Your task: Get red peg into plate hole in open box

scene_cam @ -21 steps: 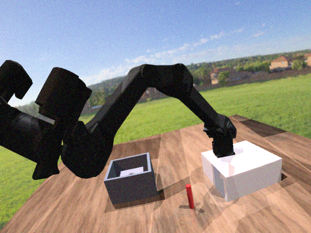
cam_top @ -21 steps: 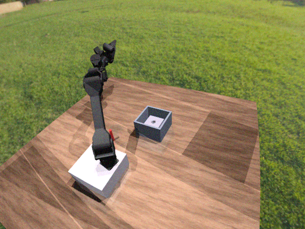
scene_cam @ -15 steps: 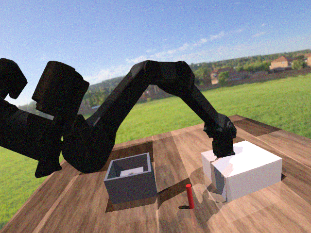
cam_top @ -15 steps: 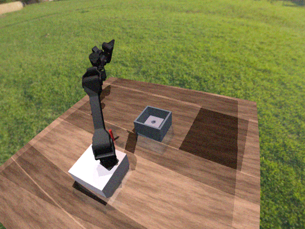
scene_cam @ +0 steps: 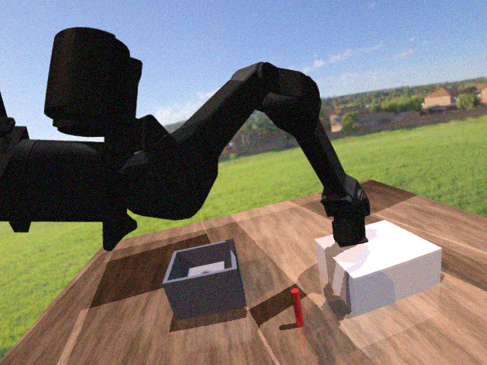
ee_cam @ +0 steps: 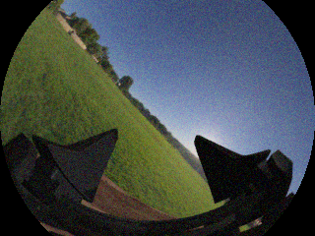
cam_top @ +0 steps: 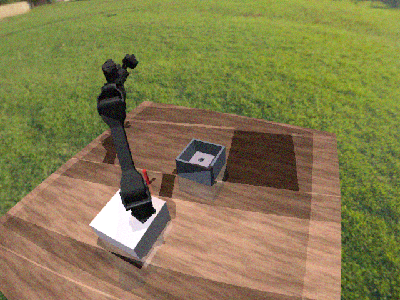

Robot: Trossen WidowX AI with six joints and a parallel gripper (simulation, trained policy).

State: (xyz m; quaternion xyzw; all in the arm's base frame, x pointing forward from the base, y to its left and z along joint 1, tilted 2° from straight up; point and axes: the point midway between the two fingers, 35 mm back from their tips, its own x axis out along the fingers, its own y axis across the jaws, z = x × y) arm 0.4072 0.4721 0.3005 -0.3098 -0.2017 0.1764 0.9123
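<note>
The red peg is 380 mm below my gripper tip, 330 mm to the right of it and 290 mm behind it. From my gripper tip the other things lie so: pale plate (470 mm to the right, 370 mm below, 90 mm behind); then grey box (470 mm to the right, 390 mm below, 90 mm behind).
</note>
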